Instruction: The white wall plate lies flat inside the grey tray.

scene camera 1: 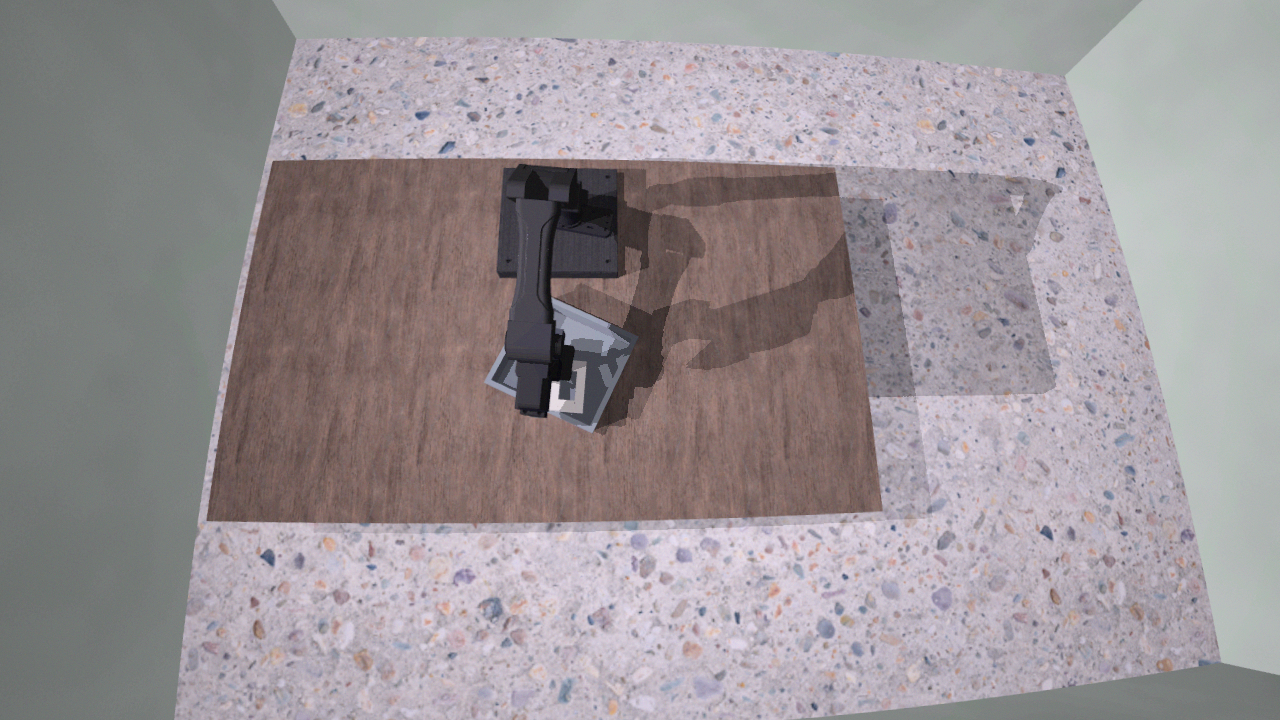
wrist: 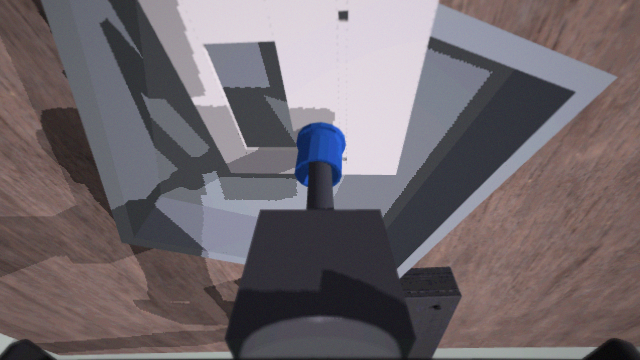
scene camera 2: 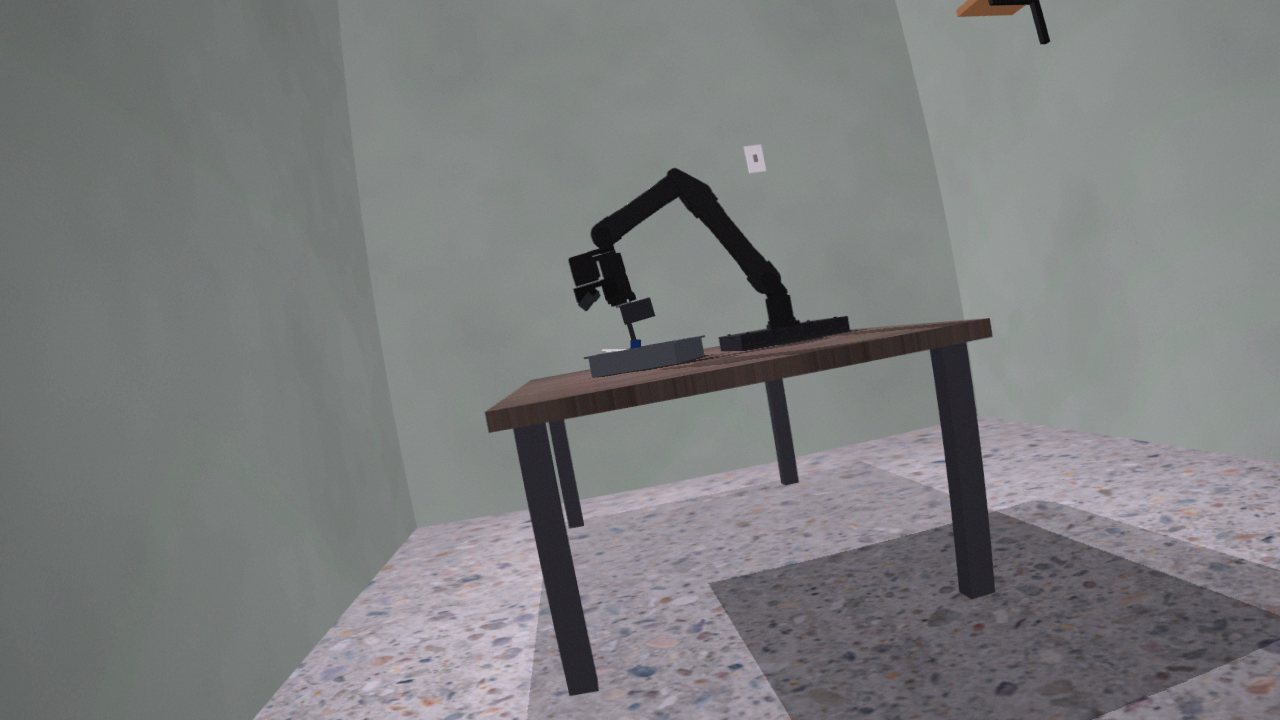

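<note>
The white wall plate (wrist: pixel 366 89) (scene camera 1: pixel 583 393) has a rectangular opening and a small screw hole. It sits low inside the grey tray (wrist: pixel 536 62) (scene camera 1: pixel 619 372) (scene camera 2: pixel 653 356), within the walls. In the side scene view only a thin white sliver of the plate (scene camera 2: pixel 613 349) shows above the tray's rim. My blue suction cup (wrist: pixel 320 152) (scene camera 2: pixel 635 342) presses on the plate's near edge and holds it. The arm's wrist hangs straight above the tray and hides part of it in the overhead view.
The tray stands on the wooden table (scene camera 1: pixel 357 357) (scene camera 2: pixel 716 380) just in front of the arm's black base plate (scene camera 1: pixel 590 246) (scene camera 2: pixel 787 333). A small switch plate (scene camera 2: pixel 755 157) is fixed on the back wall. Terrazzo floor surrounds the table.
</note>
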